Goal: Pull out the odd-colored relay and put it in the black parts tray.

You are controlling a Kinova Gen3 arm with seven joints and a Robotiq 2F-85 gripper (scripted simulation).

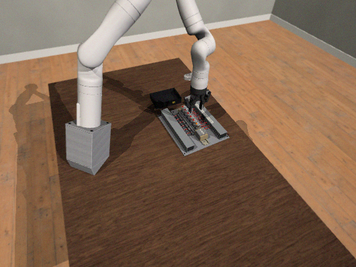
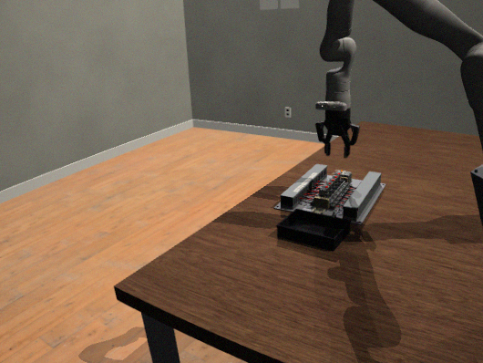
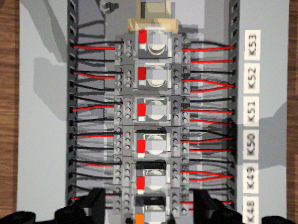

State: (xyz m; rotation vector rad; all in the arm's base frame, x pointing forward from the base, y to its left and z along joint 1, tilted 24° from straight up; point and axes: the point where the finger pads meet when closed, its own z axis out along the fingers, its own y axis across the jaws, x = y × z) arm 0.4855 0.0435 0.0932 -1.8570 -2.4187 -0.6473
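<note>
Right now the relay panel is 12 cm below my hand, 2 cm to the left of it and 1 cm behind it. From my hand the other things lie so: relay 9 cm below, 3 cm to the left, 1 cm behind; then black parts tray 26 cm to the left, 13 cm below, 11 cm behind.
</note>
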